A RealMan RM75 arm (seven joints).
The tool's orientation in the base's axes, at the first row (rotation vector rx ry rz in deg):
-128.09 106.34 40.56
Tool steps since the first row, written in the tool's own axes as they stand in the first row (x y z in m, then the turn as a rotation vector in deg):
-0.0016 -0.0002 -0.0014 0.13 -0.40 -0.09
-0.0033 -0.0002 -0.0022 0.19 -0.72 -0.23
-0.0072 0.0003 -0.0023 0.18 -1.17 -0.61
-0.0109 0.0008 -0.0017 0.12 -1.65 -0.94
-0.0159 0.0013 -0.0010 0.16 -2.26 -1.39
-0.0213 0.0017 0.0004 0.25 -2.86 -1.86
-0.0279 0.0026 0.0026 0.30 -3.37 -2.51
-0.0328 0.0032 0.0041 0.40 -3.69 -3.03
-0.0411 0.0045 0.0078 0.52 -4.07 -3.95
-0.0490 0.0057 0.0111 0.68 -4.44 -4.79
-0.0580 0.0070 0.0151 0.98 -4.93 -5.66
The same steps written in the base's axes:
0.0004 0.0009 0.0019 0.42 -0.06 -0.05
0.0004 0.0021 0.0034 0.77 -0.10 -0.01
-0.0006 0.0054 0.0053 1.30 -0.15 0.24
-0.0017 0.0088 0.0065 1.84 -0.12 0.47
-0.0029 0.0134 0.0082 2.54 -0.20 0.74
-0.0043 0.0187 0.0094 3.25 -0.34 1.01
-0.0066 0.0252 0.0106 3.91 -0.53 1.46
-0.0081 0.0300 0.0116 4.37 -0.76 1.82
-0.0114 0.0386 0.0123 4.98 -1.15 2.50
-0.0143 0.0467 0.0131 5.58 -1.55 3.10
-0.0177 0.0560 0.0138 6.31 -2.06 3.64

